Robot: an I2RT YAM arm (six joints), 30 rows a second.
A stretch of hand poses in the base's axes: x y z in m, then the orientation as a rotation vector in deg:
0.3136 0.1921 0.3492 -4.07 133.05 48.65
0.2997 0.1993 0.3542 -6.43 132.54 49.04
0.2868 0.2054 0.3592 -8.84 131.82 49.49
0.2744 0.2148 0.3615 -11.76 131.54 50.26
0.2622 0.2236 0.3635 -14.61 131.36 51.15
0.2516 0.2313 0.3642 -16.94 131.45 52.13
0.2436 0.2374 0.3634 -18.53 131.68 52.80
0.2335 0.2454 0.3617 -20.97 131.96 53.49
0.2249 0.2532 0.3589 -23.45 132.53 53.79
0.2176 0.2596 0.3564 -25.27 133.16 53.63
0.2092 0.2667 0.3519 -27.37 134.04 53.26
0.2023 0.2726 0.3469 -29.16 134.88 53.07
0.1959 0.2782 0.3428 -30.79 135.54 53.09
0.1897 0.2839 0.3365 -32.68 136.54 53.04
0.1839 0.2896 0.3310 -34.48 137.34 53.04
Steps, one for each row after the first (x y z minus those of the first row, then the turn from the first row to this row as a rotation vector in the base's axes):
-0.0139 0.0072 0.0050 -0.20 -0.89 1.64
-0.0268 0.0133 0.0100 -0.31 -1.93 3.31
-0.0392 0.0227 0.0123 -0.45 -2.55 5.55
-0.0514 0.0315 0.0143 -0.53 -2.99 7.81
-0.0620 0.0392 0.0150 -0.48 -3.02 9.79
-0.0700 0.0453 0.0142 -0.50 -2.87 11.17
-0.0801 0.0533 0.0125 -0.73 -2.77 13.17
-0.0887 0.0611 0.0097 -1.30 -2.50 15.12
-0.0960 0.0675 0.0072 -2.02 -2.19 16.45
-0.1044 0.0746 0.0027 -3.02 -1.72 17.96
-0.1113 0.0805 -0.0023 -3.80 -1.19 19.30
-0.1177 0.0861 -0.0064 -4.35 -0.72 20.56
-0.1239 0.0918 -0.0127 -5.10 0.03 22.02
-0.1297 0.0975 -0.0182 -5.73 0.64 23.41

